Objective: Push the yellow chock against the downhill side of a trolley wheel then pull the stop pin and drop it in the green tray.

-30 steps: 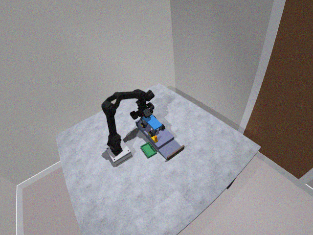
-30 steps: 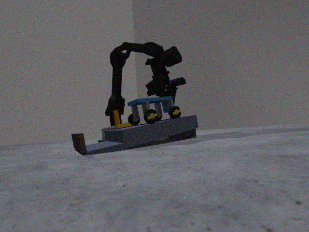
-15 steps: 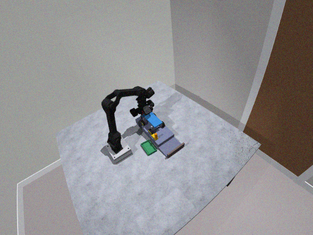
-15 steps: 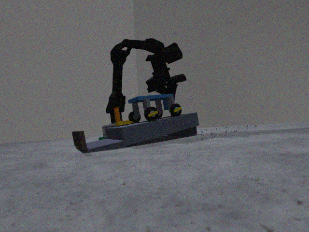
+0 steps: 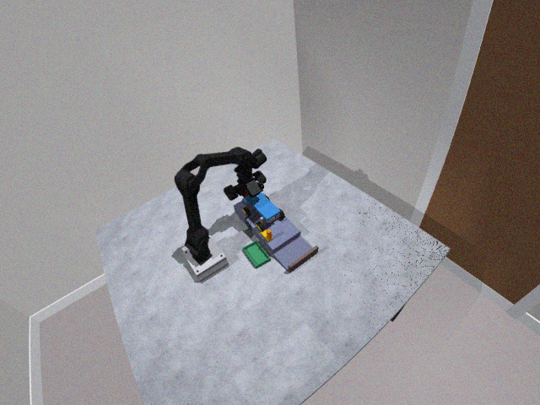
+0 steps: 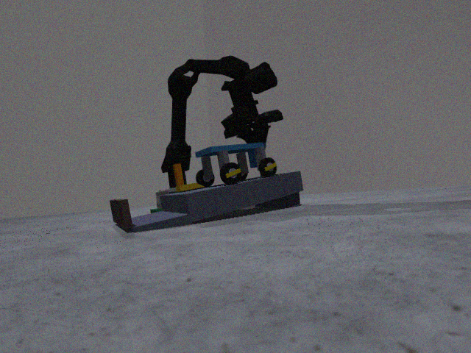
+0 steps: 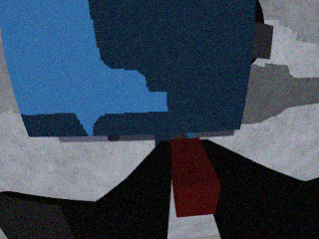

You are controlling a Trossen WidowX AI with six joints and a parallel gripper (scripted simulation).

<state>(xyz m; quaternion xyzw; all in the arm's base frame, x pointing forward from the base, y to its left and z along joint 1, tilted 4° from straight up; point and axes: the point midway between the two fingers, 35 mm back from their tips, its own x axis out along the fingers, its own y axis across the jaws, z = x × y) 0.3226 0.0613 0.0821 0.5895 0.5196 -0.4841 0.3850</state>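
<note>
The green tray is 14 cm behind my gripper tip, 19 cm to the right of it and 15 cm below it. Also, from my gripper tip: ramp (11 cm to the right, 9 cm below); blue-topped trolley (1 cm ahead, 10 cm to the right, 3 cm below); red-headed stop pin (right at my gripper tip).
</note>
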